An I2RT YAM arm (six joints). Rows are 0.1 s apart.
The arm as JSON. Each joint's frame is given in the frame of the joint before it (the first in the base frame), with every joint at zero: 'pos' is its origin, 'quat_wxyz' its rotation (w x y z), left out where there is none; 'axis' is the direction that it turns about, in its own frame. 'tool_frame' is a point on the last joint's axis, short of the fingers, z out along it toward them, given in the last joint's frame.
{
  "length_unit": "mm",
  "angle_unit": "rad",
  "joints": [
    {
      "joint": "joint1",
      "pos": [
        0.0,
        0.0,
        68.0
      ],
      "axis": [
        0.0,
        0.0,
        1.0
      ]
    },
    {
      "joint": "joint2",
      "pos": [
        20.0,
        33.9,
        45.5
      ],
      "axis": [
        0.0,
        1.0,
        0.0
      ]
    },
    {
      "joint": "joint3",
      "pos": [
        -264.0,
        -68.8,
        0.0
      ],
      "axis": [
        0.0,
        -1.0,
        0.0
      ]
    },
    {
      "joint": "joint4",
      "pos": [
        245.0,
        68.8,
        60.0
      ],
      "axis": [
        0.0,
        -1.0,
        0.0
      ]
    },
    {
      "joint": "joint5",
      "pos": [
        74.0,
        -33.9,
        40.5
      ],
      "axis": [
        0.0,
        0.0,
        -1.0
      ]
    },
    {
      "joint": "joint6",
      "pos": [
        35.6,
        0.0,
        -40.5
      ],
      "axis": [
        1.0,
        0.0,
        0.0
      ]
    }
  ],
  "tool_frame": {
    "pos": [
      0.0,
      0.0,
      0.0
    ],
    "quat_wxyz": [
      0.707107,
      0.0,
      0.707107,
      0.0
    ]
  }
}
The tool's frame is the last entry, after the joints.
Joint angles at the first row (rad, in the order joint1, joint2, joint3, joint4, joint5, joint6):
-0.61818 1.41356 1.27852 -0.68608 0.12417 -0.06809
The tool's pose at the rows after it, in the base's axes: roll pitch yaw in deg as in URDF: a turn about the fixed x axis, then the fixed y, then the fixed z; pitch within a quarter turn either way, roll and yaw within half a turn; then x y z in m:
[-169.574 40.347 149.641 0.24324 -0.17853 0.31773]
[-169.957 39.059 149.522 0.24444 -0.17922 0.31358]
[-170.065 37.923 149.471 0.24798 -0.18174 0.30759]
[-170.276 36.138 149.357 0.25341 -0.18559 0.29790]
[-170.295 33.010 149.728 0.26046 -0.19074 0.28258]
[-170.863 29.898 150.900 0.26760 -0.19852 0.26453]
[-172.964 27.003 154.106 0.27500 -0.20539 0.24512]
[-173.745 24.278 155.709 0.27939 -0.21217 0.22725]
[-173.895 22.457 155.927 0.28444 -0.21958 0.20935]
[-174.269 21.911 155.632 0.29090 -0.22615 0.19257]
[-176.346 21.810 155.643 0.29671 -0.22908 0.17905]
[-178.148 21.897 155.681 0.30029 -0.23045 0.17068]
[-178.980 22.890 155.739 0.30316 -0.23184 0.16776]
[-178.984 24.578 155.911 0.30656 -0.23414 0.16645]
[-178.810 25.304 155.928 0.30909 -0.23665 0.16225]
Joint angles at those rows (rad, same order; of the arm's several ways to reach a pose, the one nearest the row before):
-0.61855 1.41546 1.27851 -0.71927 0.12418 -0.06808
-0.61855 1.42690 1.27812 -0.73033 0.12035 -0.06771
-0.61855 1.44828 1.27813 -0.72880 0.12036 -0.06808
-0.61856 1.48223 1.27815 -0.72616 0.11998 -0.06809
-0.61893 1.53297 1.27813 -0.72881 0.11959 -0.07648
-0.62771 1.59285 1.27814 -0.72080 0.09899 -0.10432
-0.63764 1.65543 1.27817 -0.70898 0.03719 -0.16538
-0.64792 1.71111 1.27812 -0.70132 0.01546 -0.20389
-0.65596 1.76794 1.27814 -0.67580 0.01467 -0.21765
-0.65977 1.82211 1.27814 -0.63230 0.01086 -0.21726
-0.65978 1.86446 1.27814 -0.59949 -0.02423 -0.21765
-0.65978 1.89040 1.27814 -0.57890 -0.05551 -0.21841
-0.65975 1.90147 1.27815 -0.55411 -0.07381 -0.21800
-0.65976 1.90947 1.27811 -0.51745 -0.08145 -0.21801
-0.66091 1.92437 1.27814 -0.48962 -0.08182 -0.21802

